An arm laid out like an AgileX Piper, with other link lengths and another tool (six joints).
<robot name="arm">
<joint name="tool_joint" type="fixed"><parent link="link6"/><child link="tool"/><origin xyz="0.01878 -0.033 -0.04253" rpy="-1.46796 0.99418 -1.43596"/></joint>
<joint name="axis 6" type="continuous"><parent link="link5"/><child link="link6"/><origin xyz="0.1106 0 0.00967" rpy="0 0 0"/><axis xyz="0.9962 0 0.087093"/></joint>
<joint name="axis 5" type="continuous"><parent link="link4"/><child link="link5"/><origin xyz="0 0 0" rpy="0 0 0"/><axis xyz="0 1 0"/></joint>
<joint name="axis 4" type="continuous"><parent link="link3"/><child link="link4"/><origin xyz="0.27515 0 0.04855" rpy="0 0 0"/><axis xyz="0.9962 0 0.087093"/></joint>
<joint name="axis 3" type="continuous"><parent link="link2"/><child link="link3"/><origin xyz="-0.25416 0 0.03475" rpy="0 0 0"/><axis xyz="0 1 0"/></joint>
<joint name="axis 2" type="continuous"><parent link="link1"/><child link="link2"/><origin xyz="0 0 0" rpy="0 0 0"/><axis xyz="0 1 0"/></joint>
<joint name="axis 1" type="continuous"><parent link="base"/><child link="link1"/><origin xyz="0 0 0.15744" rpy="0 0 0"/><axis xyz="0 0 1"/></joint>
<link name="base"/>
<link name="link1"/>
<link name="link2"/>
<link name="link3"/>
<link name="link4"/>
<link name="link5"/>
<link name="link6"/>
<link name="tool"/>
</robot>
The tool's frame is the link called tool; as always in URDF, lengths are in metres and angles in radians. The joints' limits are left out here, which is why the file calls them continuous.
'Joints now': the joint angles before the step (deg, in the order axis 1, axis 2, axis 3, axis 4, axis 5, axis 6). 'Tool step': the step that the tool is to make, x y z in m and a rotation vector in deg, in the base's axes. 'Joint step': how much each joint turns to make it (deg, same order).
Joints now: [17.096, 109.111, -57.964, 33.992, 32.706, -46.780]
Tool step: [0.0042, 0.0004, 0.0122, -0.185, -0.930, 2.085]
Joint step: [-0.001, -1.435, -1.034, -1.676, 2.002, -0.139]
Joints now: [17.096, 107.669, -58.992, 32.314, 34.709, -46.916]
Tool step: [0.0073, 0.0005, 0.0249, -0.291, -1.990, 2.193]
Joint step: [0.003, -2.838, -2.075, -2.991, 3.211, 1.114]
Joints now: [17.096, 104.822, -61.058, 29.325, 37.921, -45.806]
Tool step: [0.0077, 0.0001, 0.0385, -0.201, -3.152, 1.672]
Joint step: [0.006, -4.239, -3.087, -3.525, 4.209, 2.153]
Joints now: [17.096, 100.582, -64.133, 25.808, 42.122, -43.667]
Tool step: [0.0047, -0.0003, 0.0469, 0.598, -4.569, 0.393]
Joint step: [-0.004, -5.124, -3.421, -2.591, 3.643, 2.392]
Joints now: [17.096, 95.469, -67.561, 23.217, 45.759, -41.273]
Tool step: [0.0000, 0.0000, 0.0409, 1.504, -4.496, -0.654]
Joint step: [0.025, -4.444, -2.792, -1.094, 2.071, 2.083]
